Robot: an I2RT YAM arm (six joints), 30 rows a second.
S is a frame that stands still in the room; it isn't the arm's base.
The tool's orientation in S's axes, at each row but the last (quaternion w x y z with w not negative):
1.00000 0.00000 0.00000 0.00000
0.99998 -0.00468 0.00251 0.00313
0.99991 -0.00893 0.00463 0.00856
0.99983 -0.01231 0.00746 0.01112
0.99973 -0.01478 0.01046 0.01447
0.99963 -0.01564 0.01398 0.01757
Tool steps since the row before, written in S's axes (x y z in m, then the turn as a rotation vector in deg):
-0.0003 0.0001 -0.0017 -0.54 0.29 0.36
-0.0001 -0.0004 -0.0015 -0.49 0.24 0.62
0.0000 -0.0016 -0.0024 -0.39 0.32 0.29
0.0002 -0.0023 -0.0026 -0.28 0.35 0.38
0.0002 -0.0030 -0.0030 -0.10 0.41 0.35
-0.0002 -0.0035 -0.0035 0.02 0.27 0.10
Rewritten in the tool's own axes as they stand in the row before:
-0.0003 0.0001 -0.0017 -0.54 0.29 0.36
-0.0001 -0.0004 -0.0015 -0.49 0.24 0.62
0.0000 -0.0016 -0.0024 -0.39 0.32 0.29
0.0002 -0.0022 -0.0027 -0.28 0.35 0.38
0.0002 -0.0029 -0.0031 -0.10 0.40 0.36
-0.0002 -0.0034 -0.0036 0.03 0.27 0.11

